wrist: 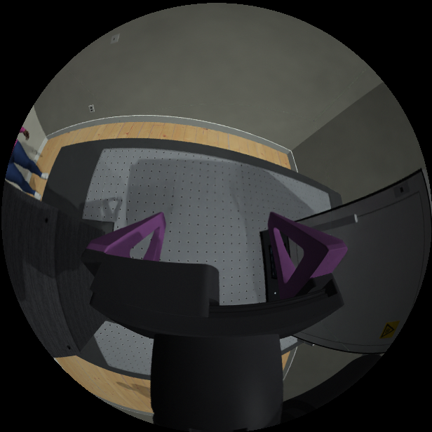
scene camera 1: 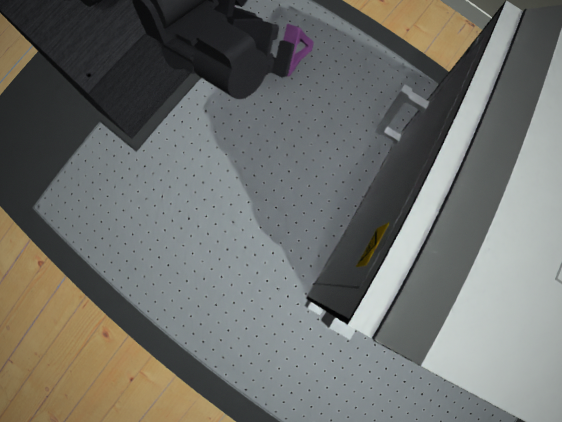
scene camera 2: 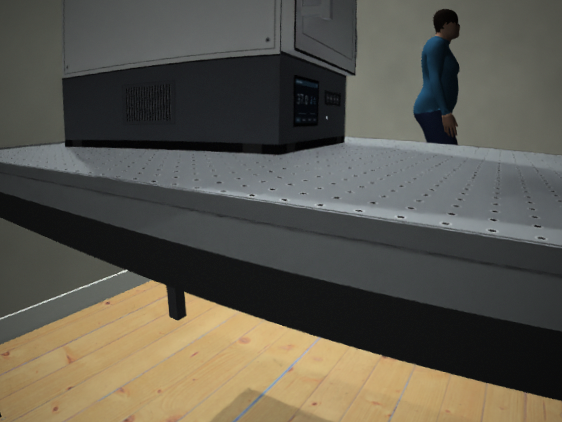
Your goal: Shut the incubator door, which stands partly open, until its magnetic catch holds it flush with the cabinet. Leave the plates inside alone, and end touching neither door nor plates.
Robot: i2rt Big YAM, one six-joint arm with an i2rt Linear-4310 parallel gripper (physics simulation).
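Places are measured from the arm's base along level axes (x left, y back, z up), in metres.
Pixels of known places: gripper, fingertip midpoint: [scene camera 1: 286, 36].
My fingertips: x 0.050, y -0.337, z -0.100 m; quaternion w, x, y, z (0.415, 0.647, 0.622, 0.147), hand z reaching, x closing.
Ahead of a thing's pixels: the offset from my fingertips to its top centre. "*": to the spot under its first point. Level surfaces: height alone.
The incubator door [scene camera 1: 400, 190] [scene camera 2: 330, 42] [wrist: 380, 260] lies along the cabinet @(* dx -0.229, dy -0.241, dz +0.257 m) [scene camera 1: 465, 215] [scene camera 2: 175, 30], with a thin, even dark seam between them in scene camera 1 and no visible gap. Whether the magnetic catch holds cannot be seen. The door's handle @(* dx -0.035, dy -0.204, dz +0.052 m) [scene camera 1: 415, 96] [wrist: 340, 221] sticks out from its front. The plates do not show; the door and cabinet hide them. My gripper [scene camera 1: 302, 46] [wrist: 216, 217] is open and empty, with purple fingers. It is apart from the door, to the left of the handle in scene camera 1.
The perforated table top @(dz -0.277 m) [scene camera 1: 200, 210] [scene camera 2: 400, 170] [wrist: 200, 200] extends in front of the cabinet. A dark block [scene camera 1: 135, 95] [wrist: 30, 260] stands by the arm's base. A yellow warning label @(* dx -0.260, dy -0.206, dz +0.175 m) [scene camera 1: 373, 245] [wrist: 389, 329] is on the door. A person [scene camera 2: 437, 80] stands in the background.
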